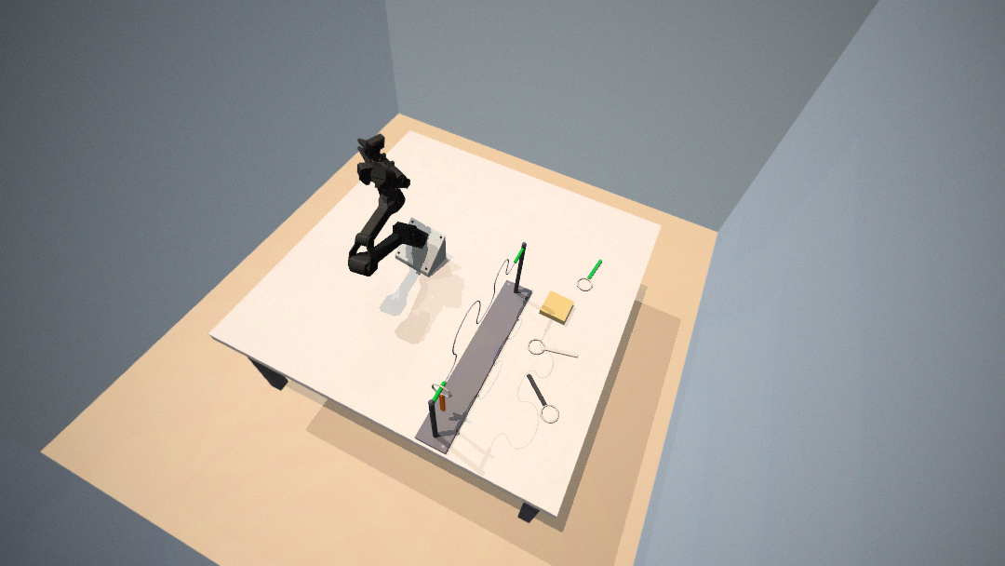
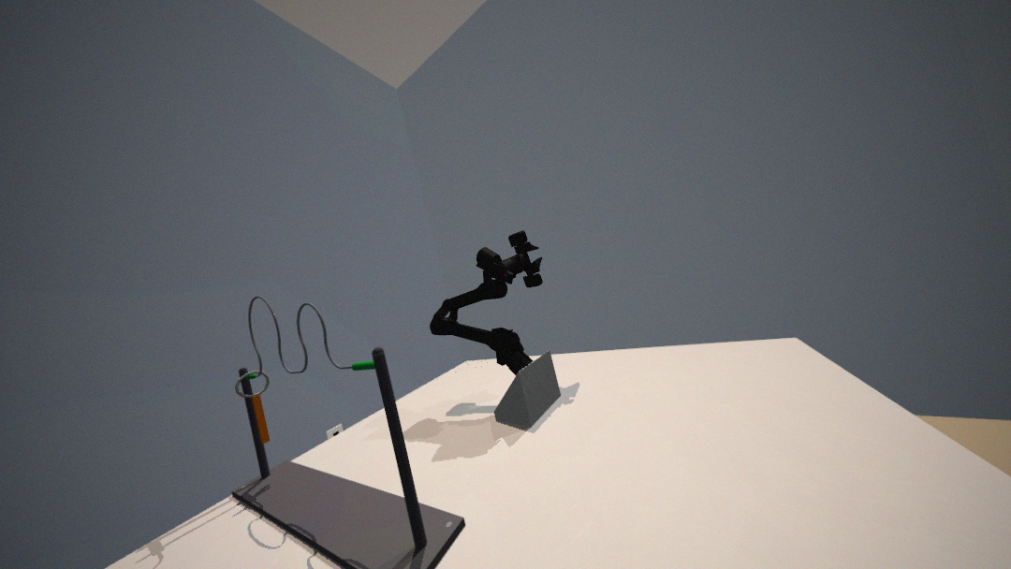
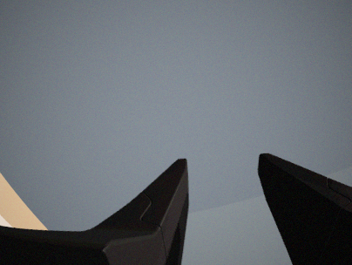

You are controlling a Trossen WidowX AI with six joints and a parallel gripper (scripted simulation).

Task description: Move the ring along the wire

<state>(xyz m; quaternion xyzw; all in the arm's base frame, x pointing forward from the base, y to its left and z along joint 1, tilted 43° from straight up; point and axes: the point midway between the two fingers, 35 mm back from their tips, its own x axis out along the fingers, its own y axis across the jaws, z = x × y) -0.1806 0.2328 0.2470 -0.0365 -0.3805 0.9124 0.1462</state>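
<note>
Now: the ring with orange handle 690 mm ahead of my gripper tip, 520 mm to the right of it and 220 mm below it. Round my gripper tip: white-handled ring 860 mm ahead, 430 mm below, 110 mm to the right; tan block 810 mm ahead, 420 mm below, 60 mm to the left; green-handled ring 860 mm ahead, 430 mm below, 270 mm to the left.
</note>
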